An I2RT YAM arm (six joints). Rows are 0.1 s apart.
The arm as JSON. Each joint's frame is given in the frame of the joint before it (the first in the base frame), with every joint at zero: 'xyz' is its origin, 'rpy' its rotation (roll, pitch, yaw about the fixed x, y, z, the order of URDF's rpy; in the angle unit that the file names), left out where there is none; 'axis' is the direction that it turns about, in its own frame. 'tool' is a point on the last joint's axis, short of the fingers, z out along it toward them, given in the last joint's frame.
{
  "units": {
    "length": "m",
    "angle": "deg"
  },
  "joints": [
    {
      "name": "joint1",
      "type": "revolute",
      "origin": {
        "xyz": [
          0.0,
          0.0,
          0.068
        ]
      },
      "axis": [
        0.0,
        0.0,
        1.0
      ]
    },
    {
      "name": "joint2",
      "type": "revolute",
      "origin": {
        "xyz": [
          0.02,
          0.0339,
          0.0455
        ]
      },
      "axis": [
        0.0,
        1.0,
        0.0
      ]
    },
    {
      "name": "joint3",
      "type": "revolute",
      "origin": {
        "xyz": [
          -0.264,
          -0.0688,
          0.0
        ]
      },
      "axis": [
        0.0,
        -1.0,
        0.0
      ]
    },
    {
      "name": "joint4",
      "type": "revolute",
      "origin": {
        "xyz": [
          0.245,
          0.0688,
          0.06
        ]
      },
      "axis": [
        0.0,
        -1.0,
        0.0
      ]
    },
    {
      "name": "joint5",
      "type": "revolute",
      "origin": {
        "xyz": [
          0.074,
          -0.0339,
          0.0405
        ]
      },
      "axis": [
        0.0,
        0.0,
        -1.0
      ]
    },
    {
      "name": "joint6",
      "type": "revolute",
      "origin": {
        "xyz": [
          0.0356,
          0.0,
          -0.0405
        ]
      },
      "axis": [
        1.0,
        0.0,
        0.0
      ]
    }
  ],
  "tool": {
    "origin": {
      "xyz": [
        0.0,
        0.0,
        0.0
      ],
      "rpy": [
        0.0,
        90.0,
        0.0
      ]
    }
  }
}
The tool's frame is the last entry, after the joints.
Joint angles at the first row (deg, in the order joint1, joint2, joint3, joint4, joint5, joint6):
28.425, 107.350, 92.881, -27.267, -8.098, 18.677
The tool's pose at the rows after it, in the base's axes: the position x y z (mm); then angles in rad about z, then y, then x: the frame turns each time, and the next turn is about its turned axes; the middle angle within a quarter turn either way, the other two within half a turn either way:
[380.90 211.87 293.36 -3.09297 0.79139 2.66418]
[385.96 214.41 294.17 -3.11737 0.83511 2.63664]
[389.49 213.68 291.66 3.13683 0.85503 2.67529]
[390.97 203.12 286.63 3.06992 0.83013 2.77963]
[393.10 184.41 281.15 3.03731 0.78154 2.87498]
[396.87 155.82 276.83 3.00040 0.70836 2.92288]
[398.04 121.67 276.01 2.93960 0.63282 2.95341]
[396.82 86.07 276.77 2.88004 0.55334 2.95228]
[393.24 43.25 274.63 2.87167 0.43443 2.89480]
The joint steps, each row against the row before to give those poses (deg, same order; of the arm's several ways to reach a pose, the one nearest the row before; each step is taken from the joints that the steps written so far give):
0.000, 0.022, 0.000, 2.667, 0.000, -0.787
0.000, 0.568, 0.000, 3.300, 0.284, 0.044
0.000, 0.503, 0.000, 0.875, 3.760, 0.481
-0.678, 0.022, 0.001, -3.214, 7.693, 2.491
-1.989, -0.130, 0.001, -4.612, 4.022, 1.224
-3.693, -0.328, -0.002, -5.026, -0.110, 0.503
-4.481, -0.810, 0.000, -5.333, -0.677, 0.677
-4.983, -0.917, 0.001, -4.896, -2.732, -0.043
-6.732, -0.482, -0.002, -5.508, -8.677, -3.935

